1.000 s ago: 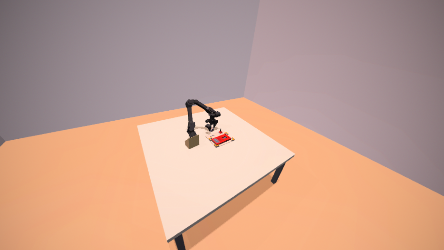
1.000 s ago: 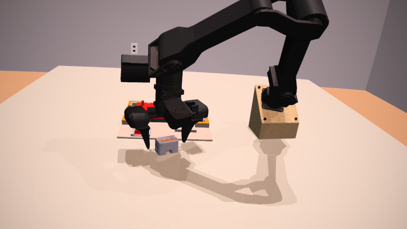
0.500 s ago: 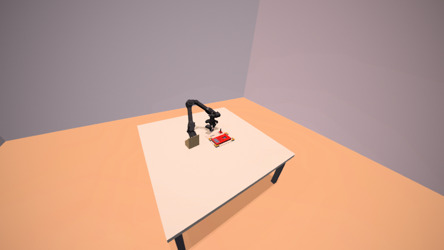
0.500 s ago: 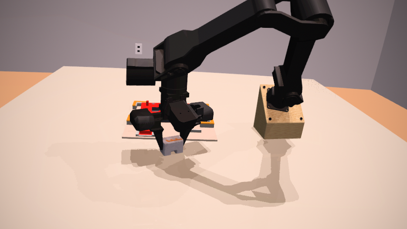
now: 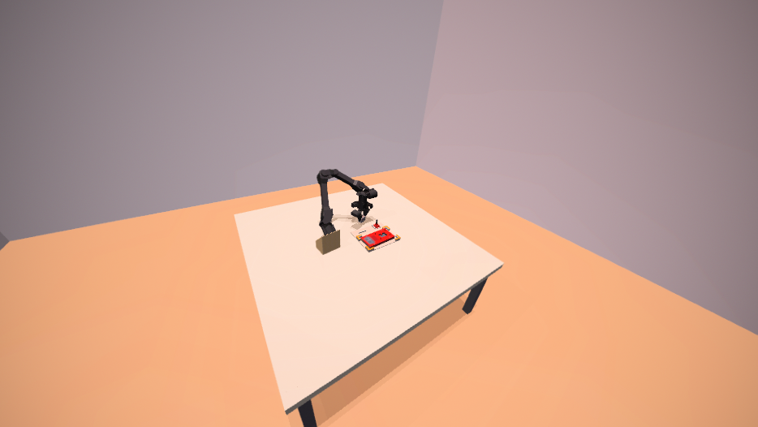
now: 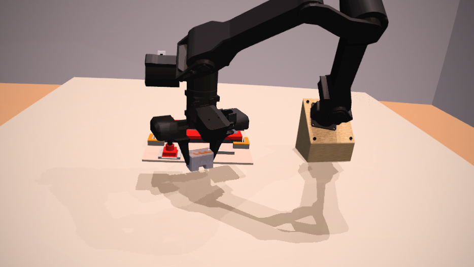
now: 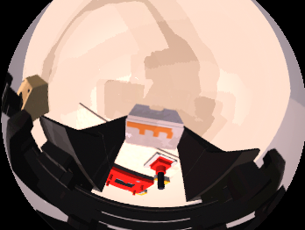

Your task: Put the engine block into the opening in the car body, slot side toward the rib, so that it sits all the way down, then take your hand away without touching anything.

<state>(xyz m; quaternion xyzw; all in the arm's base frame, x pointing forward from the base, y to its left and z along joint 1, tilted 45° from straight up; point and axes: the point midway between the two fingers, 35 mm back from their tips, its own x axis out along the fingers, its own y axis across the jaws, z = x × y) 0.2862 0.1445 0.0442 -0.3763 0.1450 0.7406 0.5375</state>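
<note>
The black post is 9 cm to the right of my gripper tip and 7 cm ahead of it. Round my gripper tip: pale plate 18 cm to the right, 2 cm below, 1 cm ahead; grey engine block right at my gripper tip.
</note>
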